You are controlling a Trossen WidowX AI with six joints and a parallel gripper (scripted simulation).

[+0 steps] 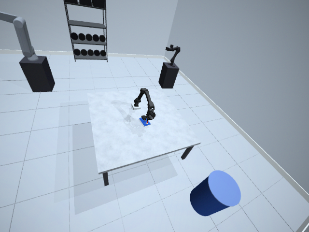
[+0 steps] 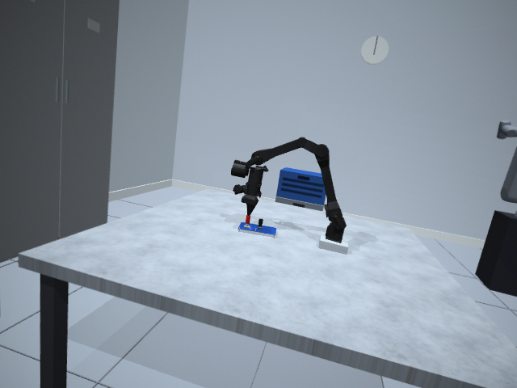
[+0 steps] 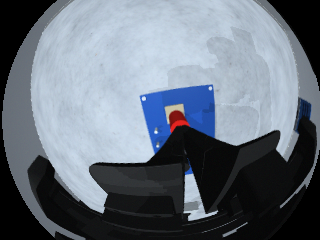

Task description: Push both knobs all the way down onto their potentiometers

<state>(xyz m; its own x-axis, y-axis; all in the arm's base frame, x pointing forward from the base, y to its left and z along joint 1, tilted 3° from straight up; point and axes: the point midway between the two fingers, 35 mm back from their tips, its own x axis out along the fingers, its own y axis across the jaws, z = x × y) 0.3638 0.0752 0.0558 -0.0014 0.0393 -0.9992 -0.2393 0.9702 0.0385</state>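
My gripper tip is now 20 mm above the red knob. The rest, counted from my gripper tip: black knob 50 mm behind, 20 mm below, 10 mm to the right.
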